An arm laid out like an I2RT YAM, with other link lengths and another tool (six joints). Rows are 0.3 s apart.
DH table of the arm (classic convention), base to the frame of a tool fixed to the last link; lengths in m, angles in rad. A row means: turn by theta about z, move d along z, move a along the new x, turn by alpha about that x. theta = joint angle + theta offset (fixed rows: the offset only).
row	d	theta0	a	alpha
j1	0.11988	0	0.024	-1.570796
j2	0	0	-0.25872	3.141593
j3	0	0.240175	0.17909	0
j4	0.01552	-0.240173	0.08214	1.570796
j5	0.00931	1.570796	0	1.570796
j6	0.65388	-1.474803	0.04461	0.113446
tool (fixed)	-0.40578	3.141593	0	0
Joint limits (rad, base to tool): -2.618..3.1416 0..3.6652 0..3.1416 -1.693..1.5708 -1.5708..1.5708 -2.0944..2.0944
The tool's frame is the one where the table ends.
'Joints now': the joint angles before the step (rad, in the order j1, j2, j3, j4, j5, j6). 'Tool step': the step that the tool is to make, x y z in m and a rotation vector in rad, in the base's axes. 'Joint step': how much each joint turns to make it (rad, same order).
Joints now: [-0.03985 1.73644 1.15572 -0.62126 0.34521 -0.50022]
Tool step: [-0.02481 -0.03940 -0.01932 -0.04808 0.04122 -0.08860]
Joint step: [-0.07736 0.02796 -0.08228 0.07565 0.05190 -0.00755]
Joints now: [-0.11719 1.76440 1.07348 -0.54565 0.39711 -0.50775]
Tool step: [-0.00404 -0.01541 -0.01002 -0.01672 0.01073 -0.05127]
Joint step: [-0.02313 0.04712 -0.00454 0.03407 0.02601 0.02282]
